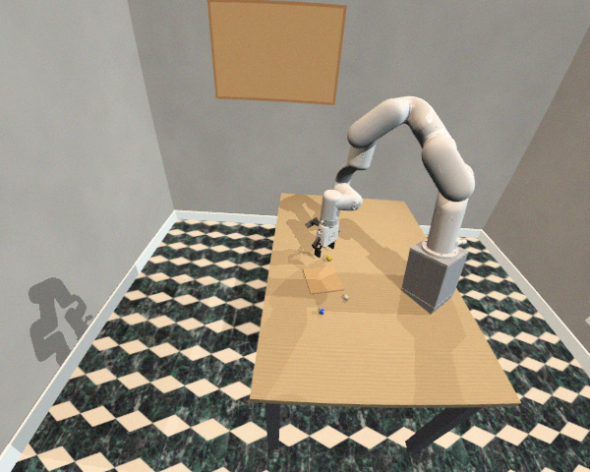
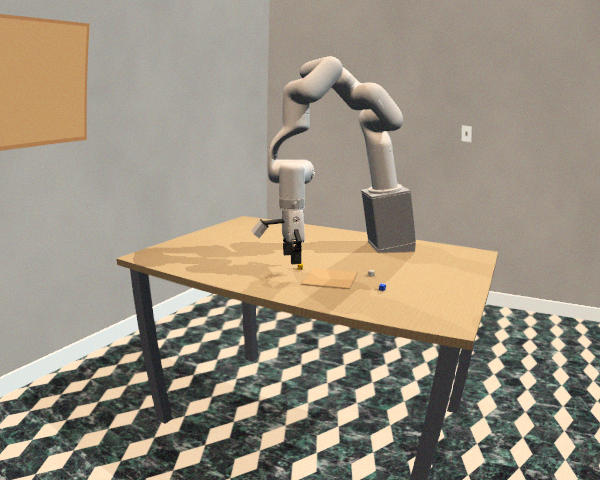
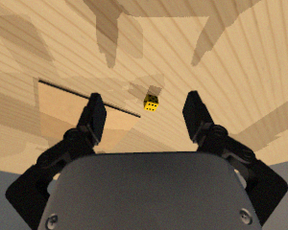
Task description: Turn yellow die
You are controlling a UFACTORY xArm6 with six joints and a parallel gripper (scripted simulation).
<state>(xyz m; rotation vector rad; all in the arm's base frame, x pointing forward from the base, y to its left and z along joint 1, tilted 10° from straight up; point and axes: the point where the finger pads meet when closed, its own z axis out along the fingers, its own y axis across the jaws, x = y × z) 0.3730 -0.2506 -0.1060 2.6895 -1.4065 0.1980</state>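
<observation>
The yellow die is 2 cm behind my hand, 2 cm to the left of it and 4 cm below it. From my hand the other things lie so: white die (3 cm behind, 24 cm to the left, 4 cm below); blue die (8 cm ahead, 30 cm to the left, 4 cm below); tan mat (3 cm ahead, 13 cm to the left, 4 cm below).
</observation>
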